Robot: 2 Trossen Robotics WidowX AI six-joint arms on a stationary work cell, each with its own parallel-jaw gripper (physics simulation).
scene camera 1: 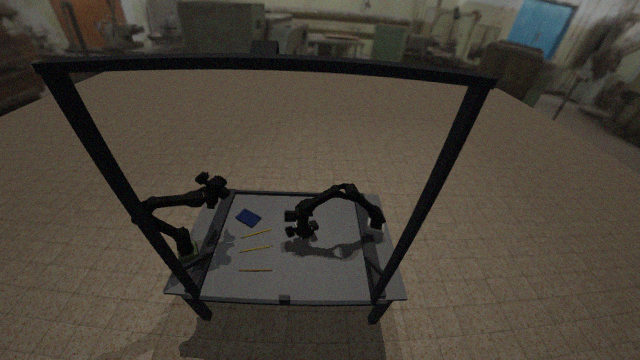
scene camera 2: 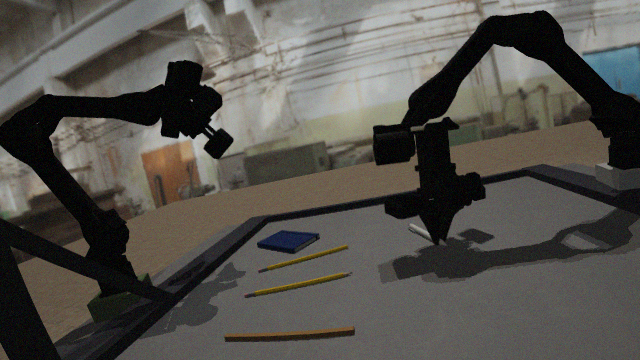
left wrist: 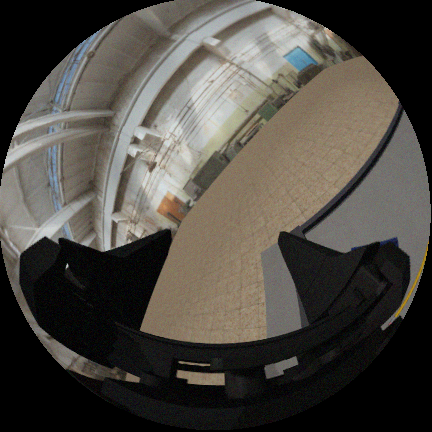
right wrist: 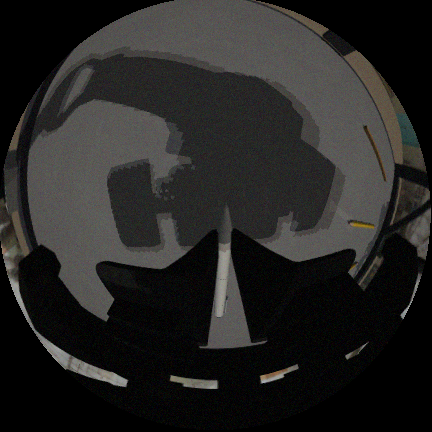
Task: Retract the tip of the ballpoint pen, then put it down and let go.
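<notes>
The white ballpoint pen has a dark grey cone at one end and a small clip near the other. My right gripper points down and is shut on the pen, with its fingertips at the grey cone. The pen is at or close to the table surface; any gap is too small to tell. Whether its writing tip is out cannot be seen. The pen does not show in scene camera 1. My left gripper is open and empty, raised above the table's left side.
A blue notebook, two yellow pencils and an orange-brown stick lie on the grey table, left of my right gripper. A dark frame stands around the table.
</notes>
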